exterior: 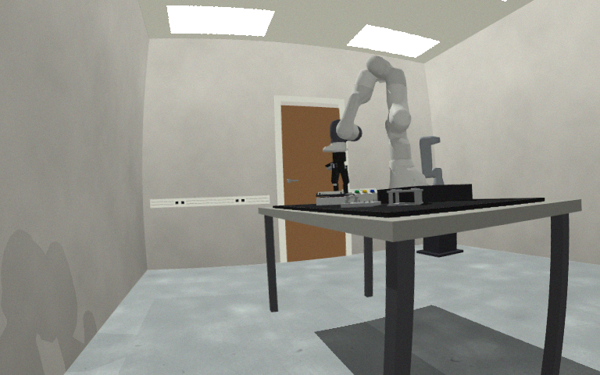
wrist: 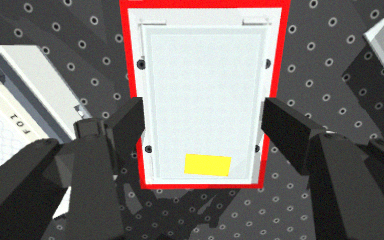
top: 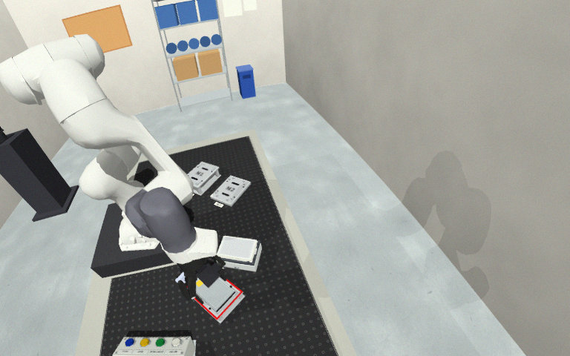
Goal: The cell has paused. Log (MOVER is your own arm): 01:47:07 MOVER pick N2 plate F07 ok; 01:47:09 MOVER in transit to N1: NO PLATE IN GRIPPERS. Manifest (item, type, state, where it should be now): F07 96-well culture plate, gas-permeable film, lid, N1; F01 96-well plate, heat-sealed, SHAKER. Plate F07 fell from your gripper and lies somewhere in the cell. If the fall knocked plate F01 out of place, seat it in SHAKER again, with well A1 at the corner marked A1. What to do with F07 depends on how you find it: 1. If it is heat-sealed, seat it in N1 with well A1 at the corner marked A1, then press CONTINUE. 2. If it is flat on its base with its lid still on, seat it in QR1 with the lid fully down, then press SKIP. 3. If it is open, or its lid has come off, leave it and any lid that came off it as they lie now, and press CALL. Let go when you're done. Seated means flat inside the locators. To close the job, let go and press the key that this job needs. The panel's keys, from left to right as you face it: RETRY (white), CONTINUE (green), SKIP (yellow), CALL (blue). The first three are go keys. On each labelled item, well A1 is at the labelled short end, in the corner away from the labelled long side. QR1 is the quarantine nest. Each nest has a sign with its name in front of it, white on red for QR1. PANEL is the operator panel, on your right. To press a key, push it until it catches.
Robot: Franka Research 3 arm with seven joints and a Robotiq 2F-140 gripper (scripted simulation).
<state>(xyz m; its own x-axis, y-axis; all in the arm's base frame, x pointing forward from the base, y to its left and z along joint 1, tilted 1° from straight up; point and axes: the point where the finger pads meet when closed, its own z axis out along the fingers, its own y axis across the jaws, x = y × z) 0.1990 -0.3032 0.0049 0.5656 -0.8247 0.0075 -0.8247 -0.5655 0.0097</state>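
The pale flat rectangular piece is 20 mm below my hand. The rest, counted from my hand: white 96-well plate: 110 mm ahead, 120 mm to the left, 10 mm below; white retry key: 130 mm behind, 150 mm to the right; green continue key: 170 mm behind, 140 mm to the right.
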